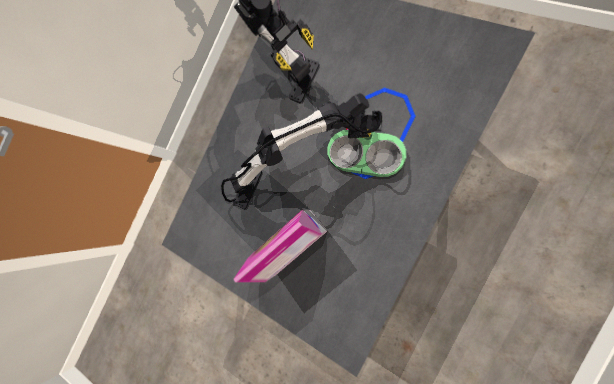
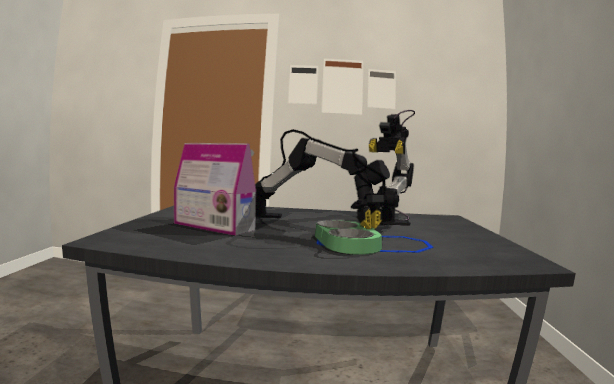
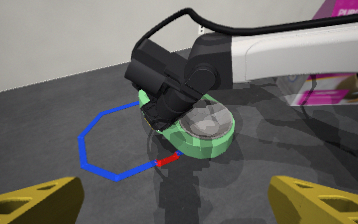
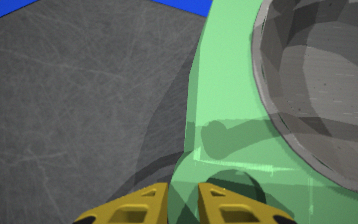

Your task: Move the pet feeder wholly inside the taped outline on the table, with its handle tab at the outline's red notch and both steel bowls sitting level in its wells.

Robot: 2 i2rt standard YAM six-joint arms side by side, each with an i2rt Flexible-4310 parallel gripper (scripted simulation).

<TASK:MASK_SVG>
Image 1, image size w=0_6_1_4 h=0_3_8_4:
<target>white pet food bag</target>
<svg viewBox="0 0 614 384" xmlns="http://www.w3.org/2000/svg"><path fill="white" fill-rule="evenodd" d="M328 230L311 210L301 210L247 258L235 276L234 281L268 281L281 272Z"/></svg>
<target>steel bowl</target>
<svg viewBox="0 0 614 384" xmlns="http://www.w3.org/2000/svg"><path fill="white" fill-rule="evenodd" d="M357 138L348 138L348 135L337 138L330 148L330 157L335 165L341 168L351 168L360 162L363 156L363 146Z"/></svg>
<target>steel bowl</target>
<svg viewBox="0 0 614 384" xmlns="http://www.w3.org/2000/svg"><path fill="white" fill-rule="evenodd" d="M380 140L373 143L367 150L366 162L372 171L378 174L388 174L399 167L402 161L402 152L394 142Z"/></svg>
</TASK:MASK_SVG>
